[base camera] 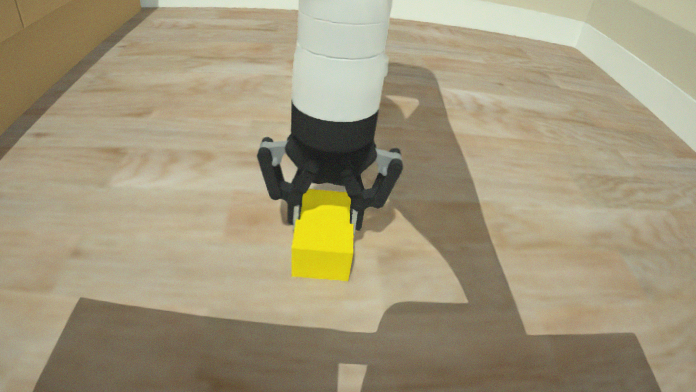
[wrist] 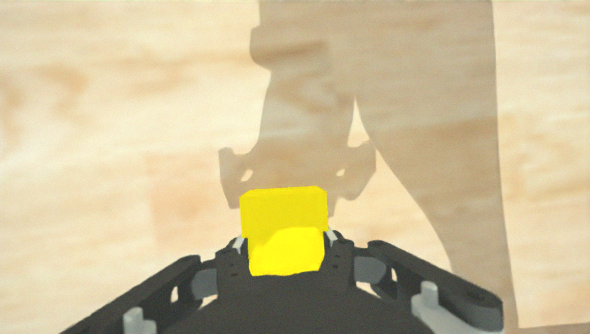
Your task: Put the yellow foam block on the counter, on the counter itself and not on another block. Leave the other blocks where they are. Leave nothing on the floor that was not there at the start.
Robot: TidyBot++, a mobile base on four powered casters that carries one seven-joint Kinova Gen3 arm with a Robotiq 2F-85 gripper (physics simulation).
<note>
I see my gripper [base camera: 324,227] and a yellow foam block [base camera: 322,247].
The yellow foam block is seen too in the wrist view [wrist: 284,226]. My gripper is seen too in the wrist view [wrist: 286,239].
</note>
